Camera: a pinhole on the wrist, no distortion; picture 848 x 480 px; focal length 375.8 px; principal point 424.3 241.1 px. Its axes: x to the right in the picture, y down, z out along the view. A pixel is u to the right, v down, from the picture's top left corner.
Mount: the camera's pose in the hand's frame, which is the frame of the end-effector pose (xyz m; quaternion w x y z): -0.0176 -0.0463 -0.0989 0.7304 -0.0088 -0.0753 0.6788
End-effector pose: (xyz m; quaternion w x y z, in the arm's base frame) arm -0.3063 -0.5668 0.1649 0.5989 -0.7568 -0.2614 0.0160
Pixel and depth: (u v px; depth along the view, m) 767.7 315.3 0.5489
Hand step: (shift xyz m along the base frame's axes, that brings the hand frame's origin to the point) -0.1437 0.3058 -0.5574
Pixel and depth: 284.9 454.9 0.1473
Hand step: -0.1565 -0.0066 0.0538
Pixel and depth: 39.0 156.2 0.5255
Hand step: -0.3689 0.4355 0.4756
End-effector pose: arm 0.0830 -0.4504 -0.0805 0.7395 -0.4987 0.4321 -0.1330
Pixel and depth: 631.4 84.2 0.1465
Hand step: 0.0613 0.0262 -0.0212
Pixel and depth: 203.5 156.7 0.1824
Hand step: 0.0949 -0.0293 0.1599
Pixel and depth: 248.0 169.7 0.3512
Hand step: 0.2396 0.0375 0.2439
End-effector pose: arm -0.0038 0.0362 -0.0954 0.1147 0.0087 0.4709 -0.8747
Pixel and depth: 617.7 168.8 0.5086
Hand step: 0.0405 -0.4558 0.1091
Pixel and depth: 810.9 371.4 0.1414
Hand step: 0.0949 -0.0741 -0.0368
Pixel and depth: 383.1 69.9 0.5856
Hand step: -0.1578 -0.3522 0.4102
